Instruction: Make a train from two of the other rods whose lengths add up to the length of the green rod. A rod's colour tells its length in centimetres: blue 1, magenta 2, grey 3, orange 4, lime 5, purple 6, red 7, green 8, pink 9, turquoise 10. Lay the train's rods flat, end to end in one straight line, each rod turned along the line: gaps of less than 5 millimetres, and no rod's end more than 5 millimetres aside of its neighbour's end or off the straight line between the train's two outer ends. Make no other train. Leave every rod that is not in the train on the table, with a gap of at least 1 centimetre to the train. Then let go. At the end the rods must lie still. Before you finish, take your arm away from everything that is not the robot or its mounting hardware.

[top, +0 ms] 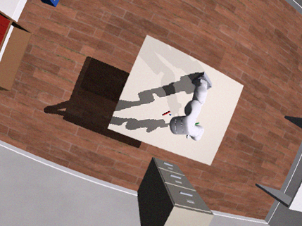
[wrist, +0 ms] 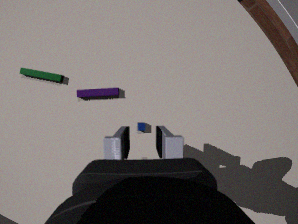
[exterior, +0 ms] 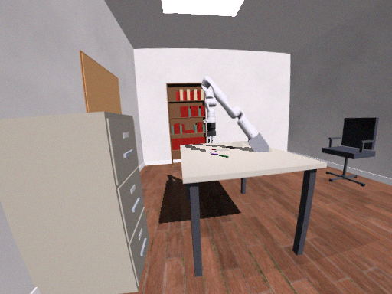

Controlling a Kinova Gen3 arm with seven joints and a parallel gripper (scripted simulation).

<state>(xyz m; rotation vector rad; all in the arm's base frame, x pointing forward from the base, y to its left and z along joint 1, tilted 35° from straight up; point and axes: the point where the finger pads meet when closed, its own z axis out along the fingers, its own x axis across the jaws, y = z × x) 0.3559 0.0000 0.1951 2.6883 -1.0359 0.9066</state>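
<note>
Right now the red rod is 8 cm behind my hand, 14 cm to the right of it and 10 cm below it. The rest, counted from my hand: green rod 5 cm behind, 17 cm to the left, 10 cm below; then grey rod 6 cm behind, 2 cm to the right, 10 cm below; then purple rod 1 cm behind, 8 cm to the left, 10 cm below.
</note>
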